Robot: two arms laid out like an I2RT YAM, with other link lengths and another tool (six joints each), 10 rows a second.
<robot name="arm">
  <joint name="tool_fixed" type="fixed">
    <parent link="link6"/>
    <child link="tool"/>
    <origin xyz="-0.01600 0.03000 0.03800" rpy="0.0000 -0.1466 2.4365"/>
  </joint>
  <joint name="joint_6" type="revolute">
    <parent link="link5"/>
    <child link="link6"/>
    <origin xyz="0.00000 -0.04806 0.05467" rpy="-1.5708 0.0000 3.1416"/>
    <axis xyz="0 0 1"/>
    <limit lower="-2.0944" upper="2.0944"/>
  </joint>
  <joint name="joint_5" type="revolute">
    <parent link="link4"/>
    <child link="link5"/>
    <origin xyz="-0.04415 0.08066 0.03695" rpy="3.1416 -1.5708 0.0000"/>
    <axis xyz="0 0 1"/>
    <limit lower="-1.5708" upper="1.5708"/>
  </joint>
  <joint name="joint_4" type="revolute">
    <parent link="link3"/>
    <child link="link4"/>
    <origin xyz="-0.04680 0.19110 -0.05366"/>
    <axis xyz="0 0 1"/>
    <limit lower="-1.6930" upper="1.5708"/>
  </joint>
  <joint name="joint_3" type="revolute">
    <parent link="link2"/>
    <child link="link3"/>
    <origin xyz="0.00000 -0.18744 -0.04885" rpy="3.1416 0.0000 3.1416"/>
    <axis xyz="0 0 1"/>
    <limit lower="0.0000" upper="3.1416"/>
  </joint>
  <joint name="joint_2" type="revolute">
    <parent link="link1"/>
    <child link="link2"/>
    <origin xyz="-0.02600 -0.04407 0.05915" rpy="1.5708 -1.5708 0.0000"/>
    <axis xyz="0 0 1"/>
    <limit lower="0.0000" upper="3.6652"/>
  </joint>
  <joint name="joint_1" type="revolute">
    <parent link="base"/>
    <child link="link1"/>
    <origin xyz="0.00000 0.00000 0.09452" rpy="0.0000 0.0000 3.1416"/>
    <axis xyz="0 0 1"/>
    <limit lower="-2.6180" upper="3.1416"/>
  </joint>
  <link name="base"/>
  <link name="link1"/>
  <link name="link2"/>
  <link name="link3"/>
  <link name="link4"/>
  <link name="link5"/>
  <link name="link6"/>
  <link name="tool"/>
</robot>
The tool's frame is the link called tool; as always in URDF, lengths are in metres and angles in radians.
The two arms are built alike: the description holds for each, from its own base.
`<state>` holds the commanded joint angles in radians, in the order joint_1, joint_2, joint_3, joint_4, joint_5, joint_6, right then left.
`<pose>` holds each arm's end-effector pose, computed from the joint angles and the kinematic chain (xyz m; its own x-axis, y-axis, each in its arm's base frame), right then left.
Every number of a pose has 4 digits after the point.
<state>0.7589 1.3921 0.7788 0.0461 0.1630 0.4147 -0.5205 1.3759 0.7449 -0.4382 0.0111 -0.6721</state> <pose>0.2499 0.1979 0.1886 0.7644 -0.5967 0.2441 -0.2075 -0.5862 -0.7831 0.2444 -0.1204 0.1274 0.7031 -0.6243 0.3406 -0.6389 -0.7648 -0.0829</pose>
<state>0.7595 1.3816 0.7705 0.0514 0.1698 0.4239 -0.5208 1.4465 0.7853 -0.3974 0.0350 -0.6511</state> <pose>0.2492 0.1964 0.1897 0.7575 -0.6066 0.2415 -0.2104 -0.5769 -0.7892 0.2537 -0.1289 0.1251 0.6825 -0.6401 0.3529 -0.6614 -0.7463 -0.0746</pose>
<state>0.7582 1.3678 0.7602 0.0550 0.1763 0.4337 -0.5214 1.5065 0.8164 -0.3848 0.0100 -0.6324</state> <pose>0.2484 0.1941 0.1908 0.7494 -0.6178 0.2380 -0.2147 -0.5669 -0.7953 0.2601 -0.1311 0.1195 0.6787 -0.6553 0.3315 -0.6649 -0.7400 -0.1014</pose>
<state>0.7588 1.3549 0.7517 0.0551 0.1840 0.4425 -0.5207 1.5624 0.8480 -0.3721 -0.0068 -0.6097</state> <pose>0.2472 0.1922 0.1917 0.7424 -0.6272 0.2354 -0.2190 -0.5593 -0.7995 0.2664 -0.1337 0.1146 0.6703 -0.6720 0.3148 -0.6730 -0.7292 -0.1237</pose>
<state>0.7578 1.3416 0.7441 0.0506 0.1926 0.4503 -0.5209 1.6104 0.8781 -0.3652 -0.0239 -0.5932</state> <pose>0.2463 0.1897 0.1924 0.7345 -0.6371 0.2337 -0.2254 -0.5539 -0.8015 0.2720 -0.1359 0.1103 0.6651 -0.6844 0.2987 -0.6778 -0.7211 -0.1432</pose>
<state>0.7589 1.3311 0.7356 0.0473 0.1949 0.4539 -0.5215 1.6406 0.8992 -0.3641 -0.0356 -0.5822</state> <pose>0.2448 0.1884 0.1921 0.7332 -0.6393 0.2319 -0.2283 -0.5526 -0.8016 0.2754 -0.1373 0.1077 0.6614 -0.6930 0.2869 -0.6814 -0.7150 -0.1560</pose>
